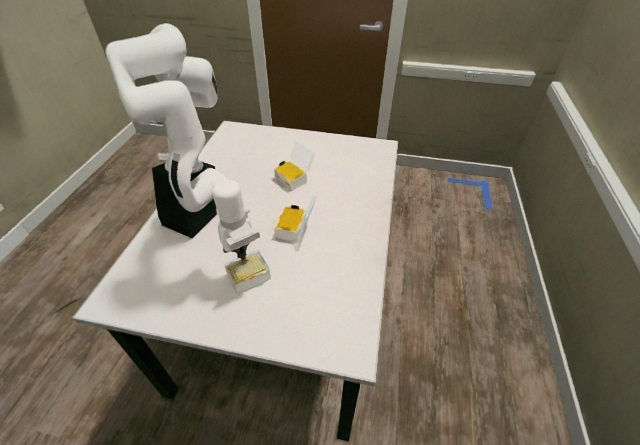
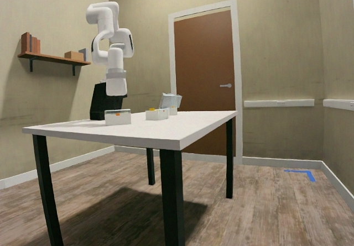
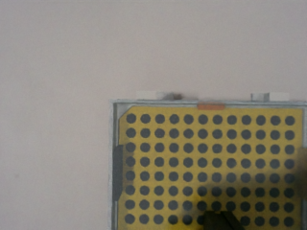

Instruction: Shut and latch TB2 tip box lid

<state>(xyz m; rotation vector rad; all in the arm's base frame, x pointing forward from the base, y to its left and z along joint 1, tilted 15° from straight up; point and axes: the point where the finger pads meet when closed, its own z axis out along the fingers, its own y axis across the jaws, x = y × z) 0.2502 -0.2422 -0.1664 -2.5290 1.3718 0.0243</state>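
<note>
The tip box lid lies 20 mm ahead of my hand, 30 mm to the right of it and 30 mm below it.
</note>
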